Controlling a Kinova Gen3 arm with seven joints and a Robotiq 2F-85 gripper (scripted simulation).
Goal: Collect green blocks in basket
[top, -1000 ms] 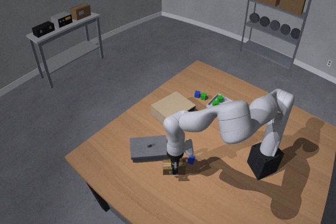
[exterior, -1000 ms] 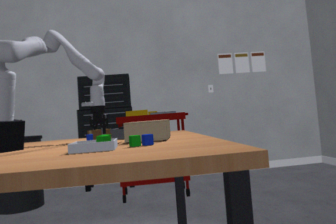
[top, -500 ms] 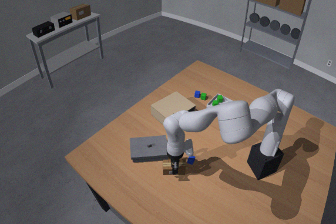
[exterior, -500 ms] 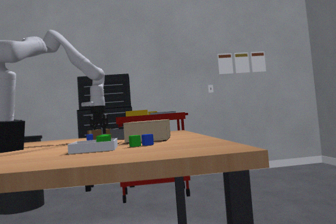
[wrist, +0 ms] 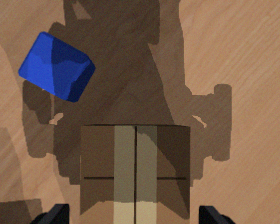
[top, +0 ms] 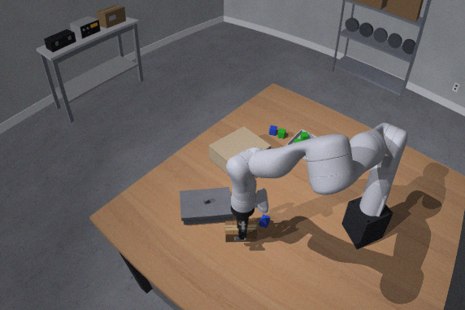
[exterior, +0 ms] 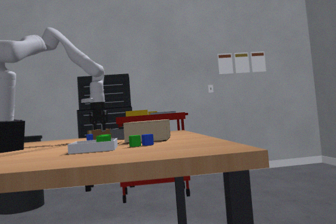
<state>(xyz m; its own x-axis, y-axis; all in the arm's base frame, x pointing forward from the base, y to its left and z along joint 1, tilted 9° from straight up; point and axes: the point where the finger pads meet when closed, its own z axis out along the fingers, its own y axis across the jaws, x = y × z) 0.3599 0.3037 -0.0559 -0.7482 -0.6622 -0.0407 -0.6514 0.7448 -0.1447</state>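
Now: hand 20 mm above the cardboard box. Round my hand: grey lid (170 mm ahead, 10 mm below); then drawer (230 mm ahead, 300 mm to the right, 20 mm below); then metal box (170 mm ahead, 30 mm below).
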